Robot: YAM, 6 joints.
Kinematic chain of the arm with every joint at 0, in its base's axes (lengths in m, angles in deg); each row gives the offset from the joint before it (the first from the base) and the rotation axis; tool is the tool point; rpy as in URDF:
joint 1: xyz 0 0 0.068 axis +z
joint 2: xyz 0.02 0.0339 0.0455 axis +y
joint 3: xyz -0.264 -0.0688 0 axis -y
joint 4: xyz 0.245 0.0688 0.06 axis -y
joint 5: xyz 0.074 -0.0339 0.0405 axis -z
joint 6: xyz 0.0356 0 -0.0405 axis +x
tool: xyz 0 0 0 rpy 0 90 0
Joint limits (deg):
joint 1: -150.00..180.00
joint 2: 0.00..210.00
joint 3: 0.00..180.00
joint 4: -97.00..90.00
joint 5: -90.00..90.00
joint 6: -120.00..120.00
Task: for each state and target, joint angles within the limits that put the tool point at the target. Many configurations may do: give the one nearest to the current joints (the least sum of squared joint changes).
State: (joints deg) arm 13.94 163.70 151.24 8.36 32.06 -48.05
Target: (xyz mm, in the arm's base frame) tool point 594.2 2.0 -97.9
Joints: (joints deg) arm 1.87 188.62 147.59 8.65 29.26 -48.05
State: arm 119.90 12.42 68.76 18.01 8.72 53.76
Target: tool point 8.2 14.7 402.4
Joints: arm 115.96 7.19 40.35 8.94 22.82 53.76
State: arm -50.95 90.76 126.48 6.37 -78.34 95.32
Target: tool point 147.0 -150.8 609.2
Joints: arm -55.38 80.55 115.07 2.14 -82.41 95.32
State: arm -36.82 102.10 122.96 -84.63 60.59 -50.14
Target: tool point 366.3 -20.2 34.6
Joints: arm 1.38 145.85 92.55 -82.03 54.58 -50.14
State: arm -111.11 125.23 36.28 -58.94 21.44 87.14
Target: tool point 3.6 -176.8 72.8
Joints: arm -85.44 111.78 40.95 -65.82 17.10 87.14
